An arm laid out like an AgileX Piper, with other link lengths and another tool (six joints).
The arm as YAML. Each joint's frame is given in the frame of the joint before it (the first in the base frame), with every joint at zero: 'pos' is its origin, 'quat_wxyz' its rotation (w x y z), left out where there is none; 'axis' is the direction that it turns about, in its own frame. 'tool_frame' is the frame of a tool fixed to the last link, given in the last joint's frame.
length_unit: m
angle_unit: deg
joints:
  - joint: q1
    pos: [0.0, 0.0, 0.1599]
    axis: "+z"
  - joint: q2
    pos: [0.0, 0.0, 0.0]
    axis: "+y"
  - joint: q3
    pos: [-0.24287, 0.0, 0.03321]
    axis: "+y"
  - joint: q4
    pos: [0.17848, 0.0, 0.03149]
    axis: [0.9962, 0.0, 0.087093]
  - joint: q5
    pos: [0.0, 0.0, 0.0]
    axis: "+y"
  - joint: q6
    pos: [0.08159, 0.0, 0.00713]
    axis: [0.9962, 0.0, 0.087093]
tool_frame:
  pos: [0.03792, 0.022, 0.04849]
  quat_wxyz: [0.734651, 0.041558, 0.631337, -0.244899]
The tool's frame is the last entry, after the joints.
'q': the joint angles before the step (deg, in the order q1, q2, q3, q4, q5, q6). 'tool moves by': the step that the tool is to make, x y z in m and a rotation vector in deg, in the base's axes. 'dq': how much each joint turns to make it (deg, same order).
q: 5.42 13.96 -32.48 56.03 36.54 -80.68
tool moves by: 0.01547 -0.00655 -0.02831 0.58 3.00 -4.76
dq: -0.01 -1.85 8.03 -0.85 -5.76 0.00
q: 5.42 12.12 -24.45 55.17 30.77 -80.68
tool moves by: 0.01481 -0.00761 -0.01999 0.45 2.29 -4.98
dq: 0.00 -0.14 5.68 -0.97 -5.98 0.40
